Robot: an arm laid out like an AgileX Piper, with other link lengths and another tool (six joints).
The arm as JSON. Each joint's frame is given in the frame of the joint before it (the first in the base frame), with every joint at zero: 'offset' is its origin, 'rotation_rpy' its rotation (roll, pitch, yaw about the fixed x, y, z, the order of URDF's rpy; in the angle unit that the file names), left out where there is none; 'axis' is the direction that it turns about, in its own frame. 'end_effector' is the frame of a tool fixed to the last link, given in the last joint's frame.
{
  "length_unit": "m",
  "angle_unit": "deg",
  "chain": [
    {
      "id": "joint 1",
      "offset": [
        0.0,
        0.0,
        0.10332
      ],
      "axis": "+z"
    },
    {
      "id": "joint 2",
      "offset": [
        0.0,
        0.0,
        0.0
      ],
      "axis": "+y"
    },
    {
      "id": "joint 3",
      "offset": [
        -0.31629,
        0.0,
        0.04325
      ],
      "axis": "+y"
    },
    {
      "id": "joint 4",
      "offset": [
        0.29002,
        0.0,
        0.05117
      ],
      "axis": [
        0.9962,
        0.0,
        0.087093
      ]
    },
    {
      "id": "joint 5",
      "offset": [
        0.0,
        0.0,
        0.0
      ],
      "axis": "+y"
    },
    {
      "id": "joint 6",
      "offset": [
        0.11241,
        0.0,
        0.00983
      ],
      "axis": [
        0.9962,
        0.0,
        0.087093
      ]
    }
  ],
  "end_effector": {
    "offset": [
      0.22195,
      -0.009,
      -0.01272
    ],
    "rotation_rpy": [
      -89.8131,
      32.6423,
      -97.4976
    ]
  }
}
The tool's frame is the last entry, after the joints.
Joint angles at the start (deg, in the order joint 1, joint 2, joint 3, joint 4, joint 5, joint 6):
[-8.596, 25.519, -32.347, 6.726, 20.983, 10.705]
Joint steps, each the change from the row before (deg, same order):
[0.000, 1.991, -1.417, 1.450, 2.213, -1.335]
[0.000, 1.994, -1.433, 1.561, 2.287, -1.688]
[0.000, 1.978, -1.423, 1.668, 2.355, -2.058]
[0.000, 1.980, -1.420, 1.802, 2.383, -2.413]
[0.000, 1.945, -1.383, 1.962, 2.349, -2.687]
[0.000, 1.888, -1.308, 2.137, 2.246, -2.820]
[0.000, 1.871, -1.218, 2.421, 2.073, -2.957]
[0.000, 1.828, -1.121, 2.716, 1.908, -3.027]
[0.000, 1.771, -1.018, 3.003, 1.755, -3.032]
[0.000, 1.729, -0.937, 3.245, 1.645, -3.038]
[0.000, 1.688, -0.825, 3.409, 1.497, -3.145]
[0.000, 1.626, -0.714, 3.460, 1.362, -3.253]
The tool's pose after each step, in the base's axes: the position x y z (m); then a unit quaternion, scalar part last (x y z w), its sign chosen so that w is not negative. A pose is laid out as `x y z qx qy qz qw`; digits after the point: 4 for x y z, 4 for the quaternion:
0.3398 -0.0318 0.2701 -0.2122 0.7834 -0.2613 0.5224
0.3425 -0.0268 0.2613 -0.2243 0.7942 -0.2500 0.5065
0.3445 -0.0210 0.2524 -0.2391 0.8034 -0.2389 0.4902
0.3462 -0.0142 0.2437 -0.2565 0.8110 -0.2277 0.4740
0.3474 -0.0064 0.2356 -0.2757 0.8166 -0.2161 0.4588
0.3484 0.0024 0.2283 -0.2955 0.8204 -0.2033 0.4453
0.3495 0.0125 0.2218 -0.3154 0.8223 -0.1889 0.4343
0.3508 0.0240 0.2166 -0.3347 0.8226 -0.1726 0.4260
0.3521 0.0368 0.2125 -0.3528 0.8214 -0.1544 0.4207
0.3534 0.0507 0.2098 -0.3699 0.8187 -0.1346 0.4181
0.3550 0.0651 0.2082 -0.3864 0.8143 -0.1144 0.4178
0.3566 0.0795 0.2077 -0.4024 0.8082 -0.0949 0.4194

